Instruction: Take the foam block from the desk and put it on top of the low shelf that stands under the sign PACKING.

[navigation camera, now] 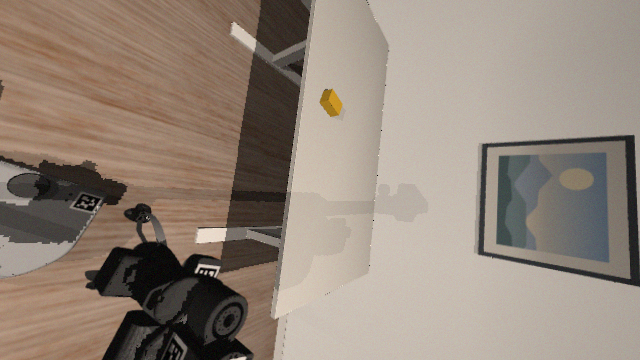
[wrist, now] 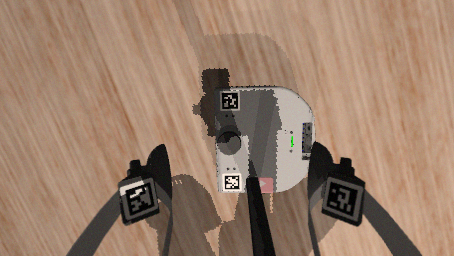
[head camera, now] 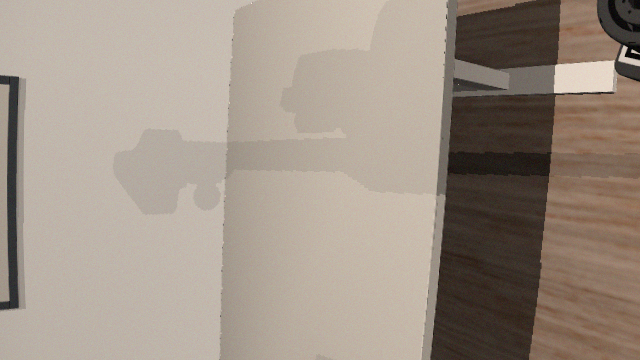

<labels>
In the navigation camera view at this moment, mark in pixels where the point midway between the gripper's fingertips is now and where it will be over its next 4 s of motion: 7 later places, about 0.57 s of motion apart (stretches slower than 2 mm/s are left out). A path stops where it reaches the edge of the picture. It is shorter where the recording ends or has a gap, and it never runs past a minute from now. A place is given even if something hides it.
My gripper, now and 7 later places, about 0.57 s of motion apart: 117, 241; 126, 226; 143, 199; 160, 173; 174, 149; 187, 127; 200, 107; 210, 88
</labels>
